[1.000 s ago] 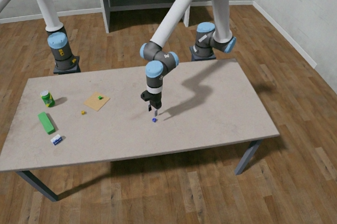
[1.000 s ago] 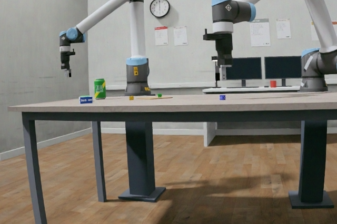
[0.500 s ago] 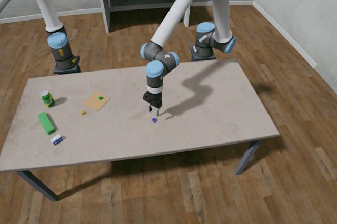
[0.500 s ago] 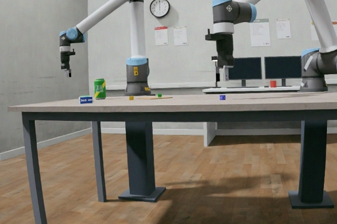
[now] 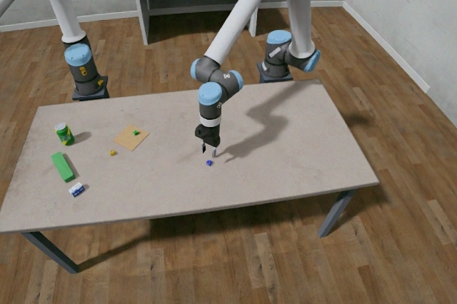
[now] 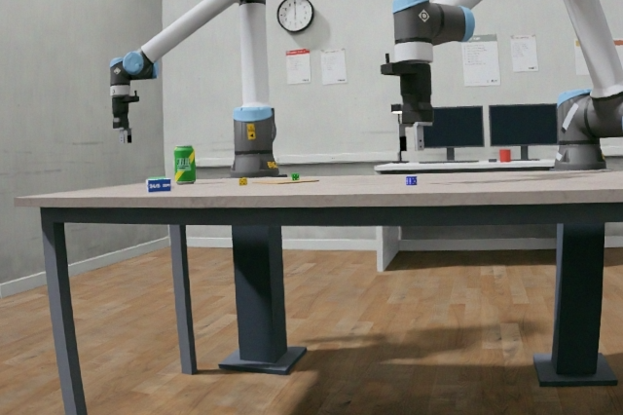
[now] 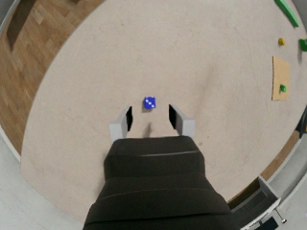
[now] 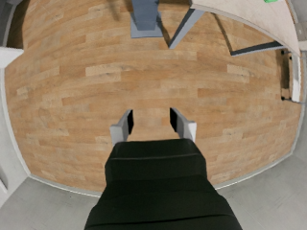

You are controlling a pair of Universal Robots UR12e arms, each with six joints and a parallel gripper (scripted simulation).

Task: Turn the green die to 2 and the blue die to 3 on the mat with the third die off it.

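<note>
The blue die is 90 mm below my left hand. Round my left hand: yellow die 480 mm to the right, 130 mm behind, 90 mm below; then green die 370 mm to the right, 250 mm behind, 80 mm below; then tan mat 390 mm to the right, 230 mm behind, 90 mm below.
</note>
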